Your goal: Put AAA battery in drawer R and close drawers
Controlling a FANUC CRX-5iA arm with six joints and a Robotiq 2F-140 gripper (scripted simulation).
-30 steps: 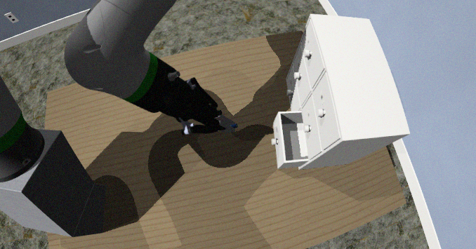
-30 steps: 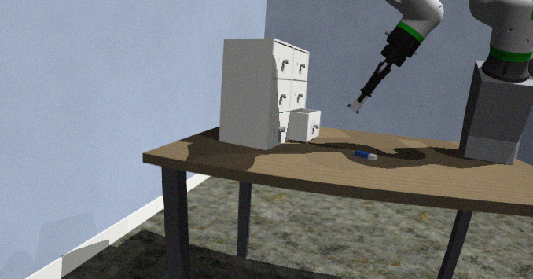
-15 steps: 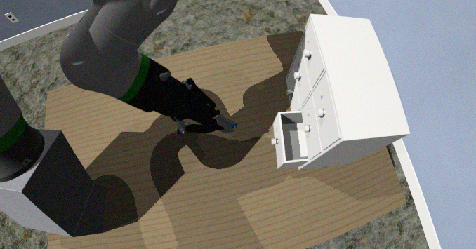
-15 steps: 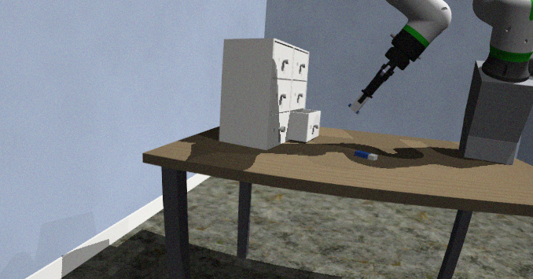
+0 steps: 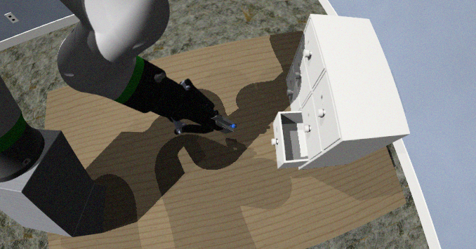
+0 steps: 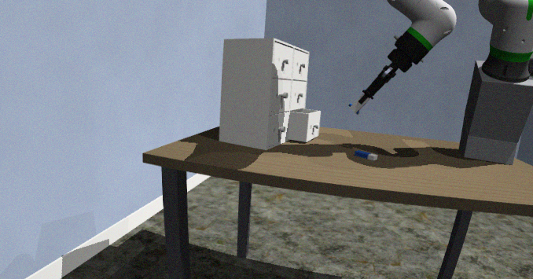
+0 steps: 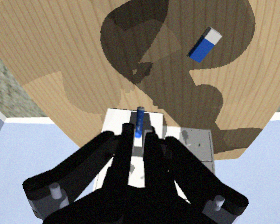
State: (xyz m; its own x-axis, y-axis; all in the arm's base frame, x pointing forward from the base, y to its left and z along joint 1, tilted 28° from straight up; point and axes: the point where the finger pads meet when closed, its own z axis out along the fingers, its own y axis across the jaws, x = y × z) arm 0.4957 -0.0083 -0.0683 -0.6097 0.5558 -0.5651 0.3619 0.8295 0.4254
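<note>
Now: hand 2 cm short of the AAA battery, 2 cm above it and 1 cm to the left of it. Also, from my hand: drawer (21 cm ahead, 12 cm below, 9 cm to the right).
</note>
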